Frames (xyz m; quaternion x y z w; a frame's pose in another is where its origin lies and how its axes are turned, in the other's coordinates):
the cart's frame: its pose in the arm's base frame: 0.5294 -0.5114 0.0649 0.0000 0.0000 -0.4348 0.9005
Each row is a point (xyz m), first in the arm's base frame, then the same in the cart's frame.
Working: the arm's base frame: its pose in the cart's frame: -0.7297 -0.0966 -0.0649 0.0000 0.0000 0.4348 0.9005

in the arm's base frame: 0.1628 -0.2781 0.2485
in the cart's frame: -0.4107 -0.1420 0.1836
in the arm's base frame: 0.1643 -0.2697 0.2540
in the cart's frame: -0.4163 -0.1356 0.1891
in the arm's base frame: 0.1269 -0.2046 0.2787
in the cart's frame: -0.4906 -0.1244 0.2138
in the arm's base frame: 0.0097 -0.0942 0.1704
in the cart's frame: -0.6499 -0.1475 0.1055
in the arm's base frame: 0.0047 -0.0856 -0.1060
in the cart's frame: -0.6597 -0.1461 -0.1709
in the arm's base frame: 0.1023 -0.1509 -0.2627
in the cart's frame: -0.5479 -0.1103 -0.3276
